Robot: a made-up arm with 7 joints.
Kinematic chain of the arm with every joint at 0, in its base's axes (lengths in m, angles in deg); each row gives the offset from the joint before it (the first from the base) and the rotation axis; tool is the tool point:
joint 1: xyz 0 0 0.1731 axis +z
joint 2: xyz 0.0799 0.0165 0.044 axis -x
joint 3: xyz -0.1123 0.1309 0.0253 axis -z
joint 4: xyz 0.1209 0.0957 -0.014 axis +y
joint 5: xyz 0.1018 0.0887 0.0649 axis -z
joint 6: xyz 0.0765 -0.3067 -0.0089 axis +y
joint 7: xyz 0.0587 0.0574 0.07 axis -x
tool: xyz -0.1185 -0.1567 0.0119
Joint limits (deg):
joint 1: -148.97..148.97
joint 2: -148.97..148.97
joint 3: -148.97..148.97
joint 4: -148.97..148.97
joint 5: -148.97..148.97
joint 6: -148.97..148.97
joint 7: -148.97..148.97
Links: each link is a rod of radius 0.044 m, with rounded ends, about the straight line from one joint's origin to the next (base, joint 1, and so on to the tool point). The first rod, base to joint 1, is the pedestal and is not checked.
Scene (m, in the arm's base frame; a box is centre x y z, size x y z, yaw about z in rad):
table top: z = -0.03
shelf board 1: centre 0 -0.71 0.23 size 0.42 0.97 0.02 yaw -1.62
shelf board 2: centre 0 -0.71 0.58 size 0.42 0.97 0.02 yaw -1.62
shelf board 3: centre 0 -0.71 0.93 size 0.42 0.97 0.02 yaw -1.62
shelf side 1: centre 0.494 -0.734 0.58 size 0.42 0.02 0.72 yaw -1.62
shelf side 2: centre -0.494 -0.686 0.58 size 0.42 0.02 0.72 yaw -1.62
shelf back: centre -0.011 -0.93 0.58 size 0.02 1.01 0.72 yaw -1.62
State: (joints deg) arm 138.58 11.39 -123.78 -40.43 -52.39 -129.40 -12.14
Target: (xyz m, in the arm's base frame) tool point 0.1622 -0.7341 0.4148
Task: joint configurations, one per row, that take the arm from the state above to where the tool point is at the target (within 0.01 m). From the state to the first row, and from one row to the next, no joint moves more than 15 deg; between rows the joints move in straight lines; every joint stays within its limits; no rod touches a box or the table.
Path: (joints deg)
1: 143.77 8.01 -123.45 -34.20 -65.75 -133.23 -13.44
2: 148.97 4.63 -123.12 -27.97 -79.12 -137.06 -14.74

